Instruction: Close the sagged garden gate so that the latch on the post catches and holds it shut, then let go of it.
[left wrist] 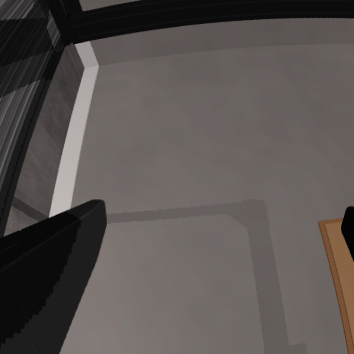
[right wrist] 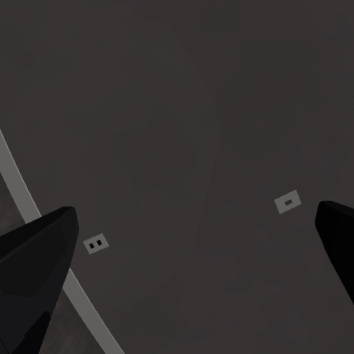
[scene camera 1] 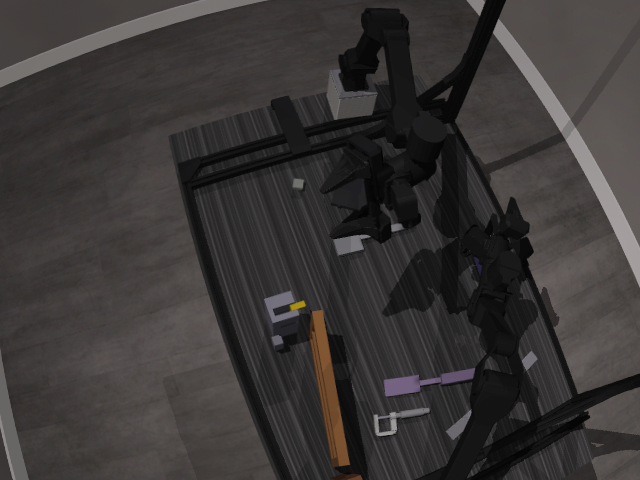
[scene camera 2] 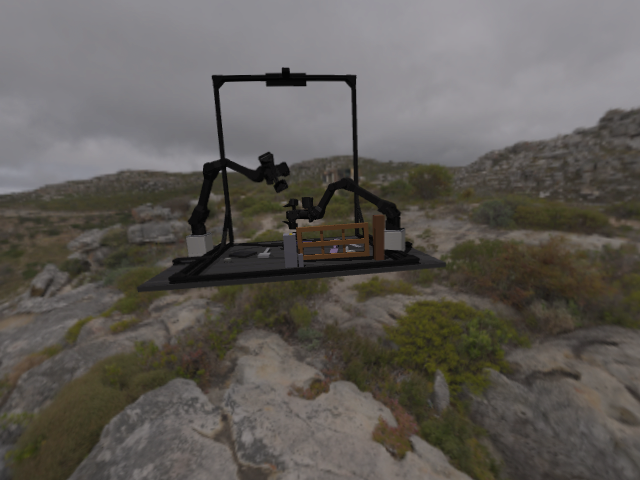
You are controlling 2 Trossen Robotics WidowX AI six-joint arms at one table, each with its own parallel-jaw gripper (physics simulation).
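Pixels of known places: left gripper, fingertip midpoint: (left wrist: 228, 215) (scene camera 1: 503, 206) (scene camera 2: 282, 214); right gripper, fingertip midpoint: (right wrist: 200, 216) (scene camera 1: 326, 215) (scene camera 2: 276, 170); left arm's base, link origin: (scene camera 2: 393, 229); right arm's base, link origin: (scene camera 1: 353, 81) (scene camera 2: 199, 234).
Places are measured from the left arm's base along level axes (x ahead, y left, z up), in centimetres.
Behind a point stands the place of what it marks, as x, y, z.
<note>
The orange-brown gate (scene camera 1: 328, 392) @(20.5, 26.1, 5.0) (scene camera 2: 366, 240) @(7.1, 20.3, -2.3) stands upright between the grey latch post (scene camera 1: 279, 298) @(36.3, 40.4, 2.6) (scene camera 2: 290, 250) @(33.2, 41.7, -4.0) and a red-brown hinge post (scene camera 2: 378, 237) @(2.2, 18.4, -1.0). A yellow latch (scene camera 1: 297, 305) @(36.2, 36.7, 2.2) sticks out of the latch post towards the gate's free end. In scene camera 1 a gap shows between that end and the post; the latch is not seen around the gate. My right gripper (scene camera 1: 326, 213) @(42.6, 35.1, 30.1) (right wrist: 200, 216) @(42.6, 35.1, 30.1) is open and empty, high above the table, up from the post in scene camera 1. My left gripper (scene camera 1: 521, 227) (scene camera 2: 285, 213) @(69.0, -0.2, 7.5) (left wrist: 228, 215) @(69.0, -0.2, 7.5) is open and empty, well away from the gate.
A purple spatula-like tool (scene camera 1: 402, 385) @(28.6, 10.1, -10.8) and a white clamp (scene camera 1: 385, 424) @(19.0, 10.2, -10.4) lie right of the gate. A pale-headed tool (scene camera 1: 348, 245) @(56.9, 30.7, -10.1) lies beneath my right gripper. A small pale cube (scene camera 1: 298, 183) @(68.3, 46.1, -9.6) lies farther up. A black frame rail (scene camera 1: 206, 268) @(41.3, 59.4, -9.4) edges the table.
</note>
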